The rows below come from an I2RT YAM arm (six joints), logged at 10 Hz.
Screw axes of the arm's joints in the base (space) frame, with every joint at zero. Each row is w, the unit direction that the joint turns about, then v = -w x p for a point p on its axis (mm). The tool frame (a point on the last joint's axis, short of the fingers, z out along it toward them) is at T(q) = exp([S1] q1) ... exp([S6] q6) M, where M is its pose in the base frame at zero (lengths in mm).
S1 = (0, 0, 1, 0, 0, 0)
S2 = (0, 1, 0, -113.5, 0, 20)
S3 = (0, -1, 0, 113.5, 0, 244)
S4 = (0, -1, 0, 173.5, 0, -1)
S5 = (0, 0, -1, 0, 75, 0)
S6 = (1, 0, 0, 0, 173.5, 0)
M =
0 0 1 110.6
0 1 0 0
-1 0 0 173.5
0 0 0 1
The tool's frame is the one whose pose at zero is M.
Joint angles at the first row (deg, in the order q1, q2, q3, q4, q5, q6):
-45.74, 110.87, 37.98, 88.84, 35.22, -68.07
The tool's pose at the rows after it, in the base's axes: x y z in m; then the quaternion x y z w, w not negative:
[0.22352, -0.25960, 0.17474, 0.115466, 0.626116, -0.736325, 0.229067]
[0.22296, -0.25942, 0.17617, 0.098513, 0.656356, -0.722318, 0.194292]
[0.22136, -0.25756, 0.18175, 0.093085, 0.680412, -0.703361, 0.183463]
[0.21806, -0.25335, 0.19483, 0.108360, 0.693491, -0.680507, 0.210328]
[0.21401, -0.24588, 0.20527, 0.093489, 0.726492, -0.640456, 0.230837]
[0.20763, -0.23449, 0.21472, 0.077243, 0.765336, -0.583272, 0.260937]
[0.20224, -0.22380, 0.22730, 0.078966, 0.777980, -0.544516, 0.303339]
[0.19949, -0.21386, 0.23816, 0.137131, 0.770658, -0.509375, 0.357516]
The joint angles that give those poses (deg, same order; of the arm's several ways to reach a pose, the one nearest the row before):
-45.71, 109.08, 37.93, 84.79, 36.67, -70.52
-45.69, 106.41, 37.93, 77.10, 37.47, -71.68
-45.67, 102.85, 37.93, 69.01, 37.43, -70.08
-45.69, 97.89, 37.93, 60.99, 36.01, -64.55
-45.67, 91.98, 37.93, 49.12, 31.75, -60.25
-45.67, 85.52, 37.93, 35.86, 25.52, -55.02
-45.52, 80.36, 37.95, 28.62, 20.60, -50.15
-44.62, 76.68, 37.95, 24.86, 19.86, -40.05

